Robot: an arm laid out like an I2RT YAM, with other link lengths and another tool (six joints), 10 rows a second.
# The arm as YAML. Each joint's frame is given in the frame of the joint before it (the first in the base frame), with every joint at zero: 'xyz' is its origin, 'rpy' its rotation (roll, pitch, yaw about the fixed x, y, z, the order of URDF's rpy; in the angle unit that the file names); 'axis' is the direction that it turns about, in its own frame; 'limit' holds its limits. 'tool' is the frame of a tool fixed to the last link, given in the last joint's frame.
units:
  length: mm
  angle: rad
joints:
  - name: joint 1
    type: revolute
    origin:
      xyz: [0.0, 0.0, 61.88]
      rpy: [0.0, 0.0, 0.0]
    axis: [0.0, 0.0, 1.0]
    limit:
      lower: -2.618
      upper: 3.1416
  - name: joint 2
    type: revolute
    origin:
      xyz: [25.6, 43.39, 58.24]
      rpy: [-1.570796, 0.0, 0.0]
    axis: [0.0, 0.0, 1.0]
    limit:
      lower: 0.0
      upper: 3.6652
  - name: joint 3
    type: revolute
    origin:
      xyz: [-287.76, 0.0, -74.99]
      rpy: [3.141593, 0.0, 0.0]
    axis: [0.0, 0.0, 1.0]
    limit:
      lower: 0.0
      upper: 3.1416
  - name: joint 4
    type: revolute
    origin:
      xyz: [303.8, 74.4, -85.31]
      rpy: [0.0, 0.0, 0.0]
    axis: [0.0, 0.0, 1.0]
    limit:
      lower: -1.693
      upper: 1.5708
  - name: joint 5
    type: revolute
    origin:
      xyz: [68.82, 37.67, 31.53]
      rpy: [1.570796, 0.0, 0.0]
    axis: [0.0, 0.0, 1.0]
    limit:
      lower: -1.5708
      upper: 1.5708
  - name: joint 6
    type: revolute
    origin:
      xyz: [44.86, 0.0, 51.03]
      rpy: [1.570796, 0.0, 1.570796]
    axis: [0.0, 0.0, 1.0]
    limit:
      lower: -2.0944
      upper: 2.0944
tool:
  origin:
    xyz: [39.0, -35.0, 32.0]
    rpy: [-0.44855, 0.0, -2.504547]
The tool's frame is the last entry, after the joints.
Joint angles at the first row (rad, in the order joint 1, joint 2, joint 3, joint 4, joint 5, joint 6):
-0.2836, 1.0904, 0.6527, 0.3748, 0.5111, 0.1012
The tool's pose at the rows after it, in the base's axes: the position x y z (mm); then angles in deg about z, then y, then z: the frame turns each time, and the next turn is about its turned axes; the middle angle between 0 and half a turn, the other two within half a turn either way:
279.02 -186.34 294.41 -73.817 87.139 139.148
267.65 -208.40 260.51 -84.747 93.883 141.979
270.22 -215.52 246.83 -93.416 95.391 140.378
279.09 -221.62 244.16 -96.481 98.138 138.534
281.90 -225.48 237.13 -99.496 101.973 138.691
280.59 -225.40 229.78 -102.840 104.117 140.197
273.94 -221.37 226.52 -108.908 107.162 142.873
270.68 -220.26 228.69 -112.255 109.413 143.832
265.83 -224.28 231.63 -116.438 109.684 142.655
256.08 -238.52 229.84 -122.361 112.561 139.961
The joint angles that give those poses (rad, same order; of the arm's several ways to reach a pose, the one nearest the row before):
-0.4131, 1.1806, 0.7304, 0.1730, 0.5139, 0.3932
-0.4721, 1.2707, 0.7438, 0.1198, 0.5968, 0.5832
-0.4755, 1.3682, 0.7961, 0.0712, 0.7234, 0.6755
-0.4777, 1.4357, 0.8731, -0.0334, 0.7471, 0.7459
-0.4846, 1.4827, 0.9265, -0.1327, 0.7457, 0.8534
-0.4870, 1.5103, 0.9481, -0.1819, 0.7641, 0.9540
-0.4893, 1.5297, 0.9860, -0.2928, 0.8023, 1.1314
-0.4953, 1.5410, 1.0236, -0.3820, 0.8082, 1.2333
-0.5141, 1.5629, 1.0613, -0.4605, 0.8340, 1.2918
-0.5703, 1.6049, 1.1181, -0.5759, 0.8085, 1.3674

